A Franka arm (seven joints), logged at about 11 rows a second.
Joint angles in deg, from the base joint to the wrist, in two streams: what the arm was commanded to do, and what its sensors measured. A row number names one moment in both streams.
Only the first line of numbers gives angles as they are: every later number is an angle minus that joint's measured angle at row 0.
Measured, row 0:
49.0 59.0 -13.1 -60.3 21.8 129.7 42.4
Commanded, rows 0 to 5:
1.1 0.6 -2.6 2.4 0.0 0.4 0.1
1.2 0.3 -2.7 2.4 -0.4 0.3 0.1
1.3 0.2 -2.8 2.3 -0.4 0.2 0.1
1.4 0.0 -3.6 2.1 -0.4 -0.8 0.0
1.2 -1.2 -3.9 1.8 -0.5 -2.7 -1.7
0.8 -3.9 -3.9 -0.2 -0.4 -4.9 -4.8
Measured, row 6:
0.8 -0.2 -2.8 1.3 -0.1 -0.2 -0.6
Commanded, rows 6 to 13:
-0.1 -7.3 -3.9 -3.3 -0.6 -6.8 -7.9
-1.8 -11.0 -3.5 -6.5 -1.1 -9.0 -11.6
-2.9 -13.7 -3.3 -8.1 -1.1 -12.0 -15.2
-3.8 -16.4 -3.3 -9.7 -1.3 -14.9 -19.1
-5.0 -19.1 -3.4 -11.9 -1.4 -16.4 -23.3
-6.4 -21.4 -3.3 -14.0 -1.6 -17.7 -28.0
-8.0 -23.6 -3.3 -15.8 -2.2 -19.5 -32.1
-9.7 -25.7 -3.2 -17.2 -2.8 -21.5 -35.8
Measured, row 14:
-6.8 -18.6 -4.4 -9.8 -0.8 -18.7 -27.5
